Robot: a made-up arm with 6 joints. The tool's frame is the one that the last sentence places. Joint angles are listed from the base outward.
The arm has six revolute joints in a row. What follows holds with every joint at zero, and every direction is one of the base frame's.
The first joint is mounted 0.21 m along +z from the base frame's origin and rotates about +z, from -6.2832 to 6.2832 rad.
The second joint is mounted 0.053 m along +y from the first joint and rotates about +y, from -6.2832 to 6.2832 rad.
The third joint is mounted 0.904 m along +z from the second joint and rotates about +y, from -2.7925 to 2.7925 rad.
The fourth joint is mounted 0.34 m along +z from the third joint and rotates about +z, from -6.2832 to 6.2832 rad.
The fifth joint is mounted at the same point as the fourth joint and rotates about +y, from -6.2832 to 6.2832 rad.
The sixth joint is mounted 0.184 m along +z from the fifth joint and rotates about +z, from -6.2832 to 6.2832 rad.
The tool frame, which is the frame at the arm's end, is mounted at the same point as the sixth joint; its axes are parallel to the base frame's.
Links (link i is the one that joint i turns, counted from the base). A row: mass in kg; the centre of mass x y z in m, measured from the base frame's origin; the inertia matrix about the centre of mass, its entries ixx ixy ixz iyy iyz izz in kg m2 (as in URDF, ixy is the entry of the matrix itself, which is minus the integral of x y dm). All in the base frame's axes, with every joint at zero. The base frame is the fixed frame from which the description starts. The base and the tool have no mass.
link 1: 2.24; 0.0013 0.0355 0.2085; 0.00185 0 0 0.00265 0 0.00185
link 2: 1.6; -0.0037 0.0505 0.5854; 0.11 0 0 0.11 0 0.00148
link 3: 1.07; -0.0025 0.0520 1.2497; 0.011 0 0 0.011 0 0.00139
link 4: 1.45; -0.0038 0.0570 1.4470; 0.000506 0 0 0.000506 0 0.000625
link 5: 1.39; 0.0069 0.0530 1.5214; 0.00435 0 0 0.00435 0 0.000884
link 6: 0.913; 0.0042 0.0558 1.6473; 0.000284 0 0 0.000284 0 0.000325
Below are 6 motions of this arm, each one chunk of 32 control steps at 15 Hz.
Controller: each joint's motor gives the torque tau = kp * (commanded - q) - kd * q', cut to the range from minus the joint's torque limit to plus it. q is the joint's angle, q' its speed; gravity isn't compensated. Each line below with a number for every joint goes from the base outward.
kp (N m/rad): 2.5 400 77 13 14 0.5
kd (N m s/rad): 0.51 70 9.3 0.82 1.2 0.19
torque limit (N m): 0.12 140 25 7.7 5.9 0.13
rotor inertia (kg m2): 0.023 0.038 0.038 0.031 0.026 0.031
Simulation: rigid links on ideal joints. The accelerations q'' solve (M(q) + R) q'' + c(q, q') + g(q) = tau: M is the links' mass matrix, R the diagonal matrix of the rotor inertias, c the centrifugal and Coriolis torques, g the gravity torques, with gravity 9.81 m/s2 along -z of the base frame. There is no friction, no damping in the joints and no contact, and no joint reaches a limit. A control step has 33 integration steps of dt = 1/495 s. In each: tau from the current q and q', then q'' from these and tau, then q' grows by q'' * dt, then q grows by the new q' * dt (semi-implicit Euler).
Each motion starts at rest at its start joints. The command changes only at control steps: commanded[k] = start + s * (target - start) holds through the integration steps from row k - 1 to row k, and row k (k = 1, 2, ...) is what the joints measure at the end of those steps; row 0 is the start. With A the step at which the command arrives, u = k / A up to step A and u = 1 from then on. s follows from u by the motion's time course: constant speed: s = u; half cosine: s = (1 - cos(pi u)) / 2; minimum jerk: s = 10 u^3 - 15 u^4 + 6 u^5; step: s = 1 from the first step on.
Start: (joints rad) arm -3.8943 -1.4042 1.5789 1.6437 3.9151 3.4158
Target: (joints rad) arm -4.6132 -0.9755 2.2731 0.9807 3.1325 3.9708
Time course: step
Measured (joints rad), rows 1 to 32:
1: -3.8740 -1.3592 1.7293 1.2850 3.5782 3.4253
2: -3.8438 -1.2724 1.9748 0.9399 3.1966 3.4457
3: -3.8271 -1.1856 2.1721 0.9105 3.0276 3.4819
4: -3.8210 -1.1289 2.2880 0.9513 2.9921 3.5329
5: -3.8215 -1.0981 2.3471 0.9703 3.0102 3.5915
6: -3.8238 -1.0810 2.3777 0.9721 3.0311 3.6525
7: -3.8263 -1.0708 2.3941 0.9712 3.0397 3.7113
8: -3.8287 -1.0645 2.4032 0.9713 3.0393 3.7650
9: -3.8315 -1.0606 2.4083 0.9715 3.0364 3.8117
10: -3.8347 -1.0581 2.4113 0.9713 3.0340 3.8508
11: -3.8384 -1.0566 2.4130 0.9709 3.0328 3.8823
12: -3.8425 -1.0556 2.4140 0.9707 3.0323 3.9068
13: -3.8469 -1.0550 2.4146 0.9707 3.0322 3.9251
14: -3.8517 -1.0546 2.4149 0.9708 3.0322 3.9381
15: -3.8567 -1.0544 2.4151 0.9708 3.0321 3.9467
16: -3.8620 -1.0542 2.4152 0.9708 3.0321 3.9519
17: -3.8677 -1.0541 2.4153 0.9708 3.0320 3.9545
18: -3.8736 -1.0541 2.4154 0.9708 3.0320 3.9552
19: -3.8798 -1.0540 2.4154 0.9708 3.0319 3.9545
20: -3.8863 -1.0540 2.4154 0.9708 3.0319 3.9531
21: -3.8931 -1.0540 2.4154 0.9708 3.0319 3.9511
22: -3.9002 -1.0540 2.4155 0.9708 3.0319 3.9490
23: -3.9076 -1.0540 2.4155 0.9708 3.0319 3.9469
24: -3.9152 -1.0540 2.4155 0.9708 3.0319 3.9450
25: -3.9232 -1.0540 2.4155 0.9708 3.0319 3.9432
26: -3.9315 -1.0540 2.4155 0.9708 3.0319 3.9417
27: -3.9400 -1.0540 2.4155 0.9708 3.0319 3.9405
28: -3.9489 -1.0540 2.4155 0.9708 3.0319 3.9395
29: -3.9580 -1.0540 2.4155 0.9708 3.0319 3.9387
30: -3.9674 -1.0540 2.4155 0.9708 3.0319 3.9382
31: -3.9771 -1.0540 2.4155 0.9708 3.0319 3.9378
32: -3.9871 -1.0540 2.4155 0.9708 3.0319 3.9376

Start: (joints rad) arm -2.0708 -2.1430 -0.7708 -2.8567 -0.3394 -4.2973
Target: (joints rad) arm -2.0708 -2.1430 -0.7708 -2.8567 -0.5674 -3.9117
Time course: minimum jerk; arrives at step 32
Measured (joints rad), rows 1 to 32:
1: -2.0703 -2.1569 -0.7571 -2.8572 -0.3389 -4.2974
2: -2.0689 -2.1777 -0.7619 -2.8578 -0.3277 -4.2977
3: -2.0673 -2.1993 -0.7797 -2.8567 -0.2997 -4.2985
4: -2.0656 -2.2193 -0.8001 -2.8552 -0.2702 -4.2998
5: -2.0641 -2.2357 -0.8169 -2.8545 -0.2507 -4.3013
6: -2.0630 -2.2474 -0.8268 -2.8545 -0.2445 -4.3026
7: -2.0624 -2.2541 -0.8295 -2.8549 -0.2498 -4.3031
8: -2.0623 -2.2565 -0.8264 -2.8552 -0.2628 -4.3023
9: -2.0626 -2.2557 -0.8198 -2.8554 -0.2797 -4.2998
10: -2.0632 -2.2530 -0.8121 -2.8557 -0.2974 -4.2955
11: -2.0638 -2.2495 -0.8051 -2.8559 -0.3140 -4.2890
12: -2.0643 -2.2461 -0.7998 -2.8560 -0.3285 -4.2804
13: -2.0648 -2.2435 -0.7968 -2.8560 -0.3409 -4.2697
14: -2.0652 -2.2419 -0.7957 -2.8559 -0.3515 -4.2571
15: -2.0654 -2.2412 -0.7962 -2.8558 -0.3611 -4.2426
16: -2.0656 -2.2413 -0.7977 -2.8556 -0.3701 -4.2264
17: -2.0657 -2.2419 -0.7996 -2.8554 -0.3792 -4.2088
18: -2.0659 -2.2427 -0.8015 -2.8552 -0.3886 -4.1900
19: -2.0660 -2.2435 -0.8031 -2.8551 -0.3983 -4.1701
20: -2.0662 -2.2442 -0.8041 -2.8550 -0.4083 -4.1495
21: -2.0664 -2.2446 -0.8047 -2.8549 -0.4183 -4.1284
22: -2.0667 -2.2449 -0.8050 -2.8549 -0.4280 -4.1071
23: -2.0671 -2.2449 -0.8049 -2.8549 -0.4371 -4.0859
24: -2.0674 -2.2448 -0.8047 -2.8549 -0.4453 -4.0651
25: -2.0678 -2.2447 -0.8045 -2.8549 -0.4524 -4.0450
26: -2.0683 -2.2445 -0.8044 -2.8549 -0.4582 -4.0259
27: -2.0687 -2.2444 -0.8043 -2.8548 -0.4629 -4.0081
28: -2.0692 -2.2443 -0.8043 -2.8548 -0.4662 -3.9917
29: -2.0696 -2.2442 -0.8043 -2.8548 -0.4685 -3.9770
30: -2.0701 -2.2443 -0.8045 -2.8548 -0.4698 -3.9640
31: -2.0706 -2.2443 -0.8046 -2.8547 -0.4704 -3.9528
32: -2.0711 -2.2444 -0.8048 -2.8547 -0.4704 -3.9435

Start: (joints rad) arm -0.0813 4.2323 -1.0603 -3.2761 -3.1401 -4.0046
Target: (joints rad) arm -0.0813 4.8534 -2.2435 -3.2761 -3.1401 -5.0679
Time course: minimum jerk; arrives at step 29
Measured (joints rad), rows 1 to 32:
1: -0.0810 4.2172 -1.0448 -3.2752 -3.1246 -4.0046
2: -0.0799 4.1931 -1.0446 -3.2745 -3.1105 -4.0048
3: -0.0784 4.1710 -1.0570 -3.2753 -3.1142 -4.0054
4: -0.0770 4.1551 -1.0737 -3.2763 -3.1270 -4.0069
5: -0.0761 4.1472 -1.0921 -3.2768 -3.1376 -4.0097
6: -0.0758 4.1475 -1.1126 -3.2766 -3.1408 -4.0145
7: -0.0760 4.1555 -1.1370 -3.2762 -3.1367 -4.0221
8: -0.0766 4.1698 -1.1672 -3.2758 -3.1278 -4.0334
9: -0.0775 4.1894 -1.2042 -3.2754 -3.1173 -4.0491
10: -0.0784 4.2133 -1.2486 -3.2751 -3.1070 -4.0698
11: -0.0793 4.2408 -1.3000 -3.2747 -3.0978 -4.0960
12: -0.0802 4.2712 -1.3577 -3.2744 -3.0896 -4.1280
13: -0.0810 4.3042 -1.4204 -3.2741 -3.0821 -4.1659
14: -0.0818 4.3393 -1.4869 -3.2737 -3.0749 -4.2094
15: -0.0825 4.3761 -1.5558 -3.2734 -3.0676 -4.2584
16: -0.0831 4.4140 -1.6258 -3.2730 -3.0605 -4.3123
17: -0.0836 4.4524 -1.6956 -3.2725 -3.0539 -4.3704
18: -0.0840 4.4906 -1.7641 -3.2721 -3.0479 -4.4319
19: -0.0843 4.5279 -1.8300 -3.2718 -3.0429 -4.4957
20: -0.0845 4.5637 -1.8922 -3.2715 -3.0391 -4.5609
21: -0.0846 4.5972 -1.9495 -3.2712 -3.0362 -4.6263
22: -0.0846 4.6279 -2.0011 -3.2710 -3.0343 -4.6907
23: -0.0846 4.6553 -2.0460 -3.2709 -3.0331 -4.7530
24: -0.0845 4.6790 -2.0838 -3.2708 -3.0323 -4.8120
25: -0.0845 4.6988 -2.1141 -3.2707 -3.0317 -4.8669
26: -0.0844 4.7147 -2.1370 -3.2706 -3.0311 -4.9167
27: -0.0843 4.7266 -2.1530 -3.2705 -3.0302 -4.9610
28: -0.0843 4.7350 -2.1629 -3.2704 -3.0289 -4.9993
29: -0.0843 4.7403 -2.1680 -3.2702 -3.0270 -5.0317
30: -0.0843 4.7433 -2.1700 -3.2700 -3.0243 -5.0582
31: -0.0843 4.7449 -2.1706 -3.2698 -3.0214 -5.0795
32: -0.0843 4.7456 -2.1705 -3.2696 -3.0188 -5.0961

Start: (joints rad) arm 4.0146 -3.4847 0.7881 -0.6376 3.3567 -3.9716
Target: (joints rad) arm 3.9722 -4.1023 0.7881 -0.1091 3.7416 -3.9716
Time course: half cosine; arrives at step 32
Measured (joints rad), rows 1 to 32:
1: 4.0095 -3.4778 0.7652 -0.6304 3.3904 -3.9710
2: 4.0035 -3.4719 0.7512 -0.6191 3.4403 -3.9701
3: 4.0017 -3.4693 0.7459 -0.6102 3.4728 -3.9691
4: 4.0044 -3.4699 0.7449 -0.6022 3.4875 -3.9683
5: 4.0110 -3.4739 0.7457 -0.5931 3.4938 -3.9677
6: 4.0201 -3.4810 0.7470 -0.5818 3.4991 -3.9671
7: 4.0307 -3.4911 0.7484 -0.5681 3.5073 -3.9667
8: 4.0419 -3.5042 0.7497 -0.5521 3.5190 -3.9665
9: 4.0531 -3.5200 0.7508 -0.5339 3.5336 -3.9665
10: 4.0638 -3.5381 0.7520 -0.5141 3.5503 -3.9667
11: 4.0738 -3.5582 0.7534 -0.4929 3.5682 -3.9671
12: 4.0828 -3.5800 0.7552 -0.4706 3.5870 -3.9677
13: 4.0908 -3.6033 0.7573 -0.4474 3.6063 -3.9685
14: 4.0978 -3.6277 0.7597 -0.4234 3.6258 -3.9694
15: 4.1038 -3.6531 0.7624 -0.3990 3.6456 -3.9705
16: 4.1088 -3.6791 0.7653 -0.3742 3.6654 -3.9717
17: 4.1130 -3.7056 0.7684 -0.3494 3.6852 -3.9729
18: 4.1165 -3.7323 0.7716 -0.3247 3.7047 -3.9743
19: 4.1192 -3.7591 0.7749 -0.3004 3.7237 -3.9756
20: 4.1212 -3.7855 0.7782 -0.2768 3.7421 -3.9769
21: 4.1226 -3.8115 0.7815 -0.2539 3.7597 -3.9782
22: 4.1235 -3.8367 0.7847 -0.2320 3.7763 -3.9795
23: 4.1238 -3.8609 0.7879 -0.2114 3.7918 -3.9807
24: 4.1236 -3.8839 0.7910 -0.1922 3.8060 -3.9818
25: 4.1228 -3.9054 0.7939 -0.1746 3.8188 -3.9827
26: 4.1216 -3.9253 0.7967 -0.1589 3.8302 -3.9836
27: 4.1199 -3.9433 0.7993 -0.1450 3.8401 -3.9844
28: 4.1178 -3.9592 0.8017 -0.1333 3.8483 -3.9850
29: 4.1151 -3.9729 0.8038 -0.1238 3.8549 -3.9856
30: 4.1121 -3.9843 0.8057 -0.1167 3.8599 -3.9860
31: 4.1085 -3.9932 0.8072 -0.1119 3.8631 -3.9864
32: 4.1044 -3.9996 0.8085 -0.1096 3.8646 -3.9866

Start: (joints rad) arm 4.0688 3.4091 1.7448 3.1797 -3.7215 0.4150
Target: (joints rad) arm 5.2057 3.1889 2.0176 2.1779 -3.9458 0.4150
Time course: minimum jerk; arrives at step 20
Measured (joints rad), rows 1 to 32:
1: 4.0695 3.4015 1.7109 3.1764 -3.7524 0.4157
2: 4.0716 3.3870 1.6611 3.1670 -3.8052 0.4183
3: 4.0749 3.3723 1.6253 3.1521 -3.8419 0.4227
4: 4.0794 3.3593 1.6081 3.1291 -3.8573 0.4281
5: 4.0852 3.3481 1.6062 3.0945 -3.8626 0.4337
6: 4.0926 3.3376 1.6150 3.0465 -3.8682 0.4391
7: 4.1020 3.3270 1.6304 2.9857 -3.8784 0.4441
8: 4.1136 3.3151 1.6498 2.9144 -3.8927 0.4486
9: 4.1276 3.3016 1.6717 2.8357 -3.9087 0.4528
10: 4.1442 3.2863 1.6951 2.7529 -3.9242 0.4565
11: 4.1632 3.2697 1.7193 2.6690 -3.9381 0.4598
12: 4.1845 3.2523 1.7435 2.5873 -3.9497 0.4626
13: 4.2078 3.2349 1.7672 2.5107 -3.9590 0.4647
14: 4.2325 3.2182 1.7895 2.4418 -3.9661 0.4661
15: 4.2581 3.2029 1.8096 2.3831 -3.9713 0.4670
16: 4.2839 3.1896 1.8270 2.3364 -3.9747 0.4672
17: 4.3093 3.1786 1.8410 2.3026 -3.9767 0.4669
18: 4.3339 3.1703 1.8513 2.2817 -3.9778 0.4662
19: 4.3575 3.1645 1.8580 2.2722 -3.9783 0.4653
20: 4.3801 3.1608 1.8617 2.2708 -3.9790 0.4643
21: 4.4026 3.1589 1.8633 2.2731 -3.9804 0.4633
22: 4.4255 3.1579 1.8638 2.2753 -3.9825 0.4625
23: 4.4492 3.1576 1.8639 2.2761 -3.9845 0.4619
24: 4.4740 3.1575 1.8638 2.2761 -3.9859 0.4615
25: 4.5000 3.1575 1.8639 2.2758 -3.9866 0.4613
26: 4.5270 3.1576 1.8639 2.2757 -3.9869 0.4612
27: 4.5552 3.1577 1.8639 2.2757 -3.9870 0.4612
28: 4.5846 3.1577 1.8639 2.2757 -3.9870 0.4613
29: 4.6152 3.1578 1.8639 2.2757 -3.9870 0.4614
30: 4.6470 3.1578 1.8639 2.2757 -3.9870 0.4615
31: 4.6800 3.1578 1.8639 2.2757 -3.9871 0.4616
32: 4.7141 3.1579 1.8639 2.2757 -3.9872 0.4617

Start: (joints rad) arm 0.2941 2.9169 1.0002 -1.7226 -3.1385 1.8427
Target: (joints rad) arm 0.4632 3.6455 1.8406 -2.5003 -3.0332 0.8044
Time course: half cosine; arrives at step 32
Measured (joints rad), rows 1 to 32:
1: 0.2961 2.9215 0.9673 -1.7217 -3.1432 1.8441
2: 0.3007 2.9244 0.9385 -1.7226 -3.1503 1.8475
3: 0.2972 2.9269 0.9256 -1.7296 -3.1536 1.8516
4: 0.2840 2.9313 0.9241 -1.7416 -3.1541 1.8553
5: 0.2615 2.9387 0.9308 -1.7570 -3.1541 1.8574
6: 0.2297 2.9495 0.9435 -1.7755 -3.1548 1.8569
7: 0.1902 2.9634 0.9607 -1.7971 -3.1568 1.8531
8: 0.1463 2.9802 0.9815 -1.8219 -3.1600 1.8458
9: 0.1024 2.9994 1.0052 -1.8495 -3.1636 1.8344
10: 0.0623 3.0208 1.0313 -1.8797 -3.1665 1.8189
11: 0.0285 3.0443 1.0596 -1.9121 -3.1683 1.7993
12: 0.0016 3.0696 1.0900 -1.9462 -3.1691 1.7755
13: -0.0191 3.0966 1.1224 -1.9819 -3.1696 1.7478
14: -0.0345 3.1251 1.1566 -2.0188 -3.1704 1.7163
15: -0.0456 3.1549 1.1923 -2.0566 -3.1717 1.6814
16: -0.0534 3.1855 1.2294 -2.0951 -3.1735 1.6434
17: -0.0584 3.2169 1.2673 -2.1339 -3.1756 1.6026
18: -0.0613 3.2485 1.3059 -2.1725 -3.1777 1.5596
19: -0.0624 3.2801 1.3447 -2.2106 -3.1797 1.5146
20: -0.0621 3.3114 1.3835 -2.2476 -3.1811 1.4681
21: -0.0607 3.3420 1.4219 -2.2833 -3.1820 1.4206
22: -0.0582 3.3718 1.4596 -2.3171 -3.1822 1.3725
23: -0.0549 3.4004 1.4961 -2.3489 -3.1816 1.3243
24: -0.0509 3.4275 1.5311 -2.3783 -3.1804 1.2764
25: -0.0461 3.4530 1.5641 -2.4050 -3.1785 1.2293
26: -0.0408 3.4764 1.5949 -2.4289 -3.1760 1.1835
27: -0.0350 3.4976 1.6230 -2.4496 -3.1733 1.1394
28: -0.0286 3.5165 1.6479 -2.4671 -3.1704 1.0974
29: -0.0218 3.5327 1.6695 -2.4811 -3.1675 1.0581
30: -0.0145 3.5461 1.6873 -2.4917 -3.1648 1.0218
31: -0.0067 3.5566 1.7010 -2.4986 -3.1625 0.9889
32: 0.0016 3.5640 1.7105 -2.5018 -3.1607 0.9598

